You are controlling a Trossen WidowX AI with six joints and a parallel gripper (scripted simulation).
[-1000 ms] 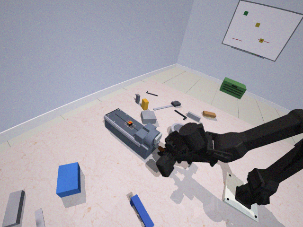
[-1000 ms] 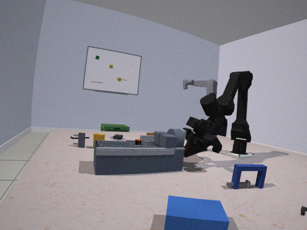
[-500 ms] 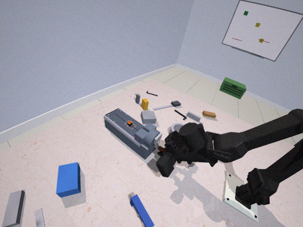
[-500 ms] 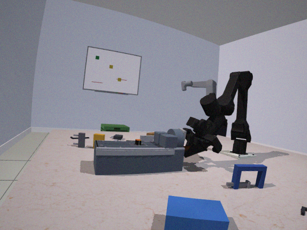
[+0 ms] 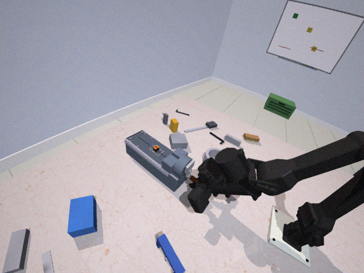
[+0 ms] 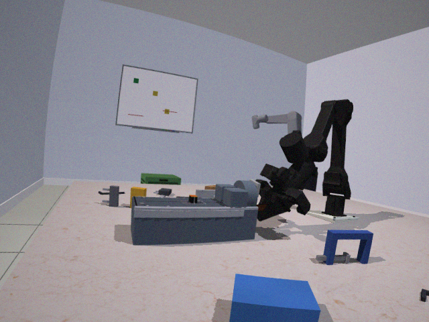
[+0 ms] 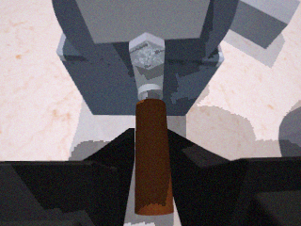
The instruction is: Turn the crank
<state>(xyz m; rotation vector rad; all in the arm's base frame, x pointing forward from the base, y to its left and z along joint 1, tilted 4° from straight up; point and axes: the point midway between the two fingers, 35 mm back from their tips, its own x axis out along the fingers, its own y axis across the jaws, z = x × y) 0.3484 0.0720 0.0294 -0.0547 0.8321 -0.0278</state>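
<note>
My gripper tip is now 30 mm below the brown crank handle and 20 mm past it. Also, from my gripper tip: blue bracket: 210 mm to the left, 70 mm behind; then red pointer: 170 mm ahead, 50 mm above; then grey block: 180 mm ahead, 160 mm to the right, 10 mm below.
</note>
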